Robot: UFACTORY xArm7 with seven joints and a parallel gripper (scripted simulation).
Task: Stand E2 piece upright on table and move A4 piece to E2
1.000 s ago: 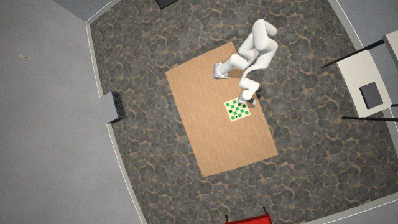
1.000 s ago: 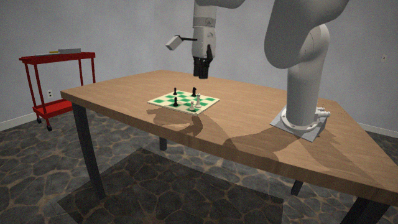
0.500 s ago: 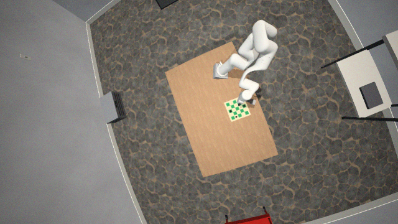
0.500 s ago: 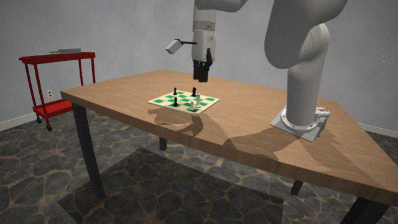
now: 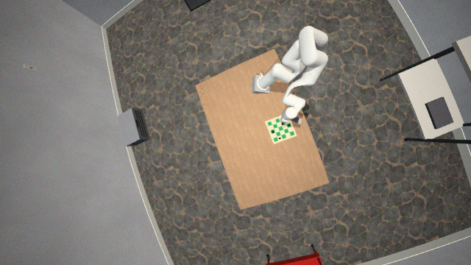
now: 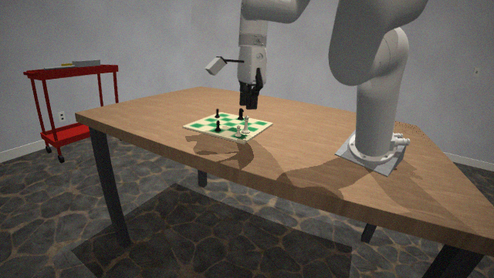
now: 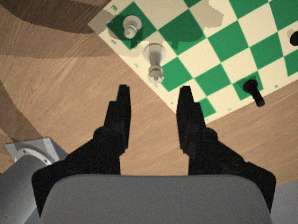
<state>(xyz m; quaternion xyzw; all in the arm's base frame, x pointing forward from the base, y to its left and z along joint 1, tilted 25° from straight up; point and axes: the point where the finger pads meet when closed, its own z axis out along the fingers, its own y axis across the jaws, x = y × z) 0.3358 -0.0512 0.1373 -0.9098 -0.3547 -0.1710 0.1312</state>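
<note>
Right now the white piece is 7 cm below my hand. From my hand the other things lie so: black piece 12 cm to the right, 8 cm below, 7 cm ahead; white pawn 8 cm below, 4 cm to the left, 1 cm ahead; cream chessboard 10 cm below, 7 cm ahead, 5 cm to the right.
</note>
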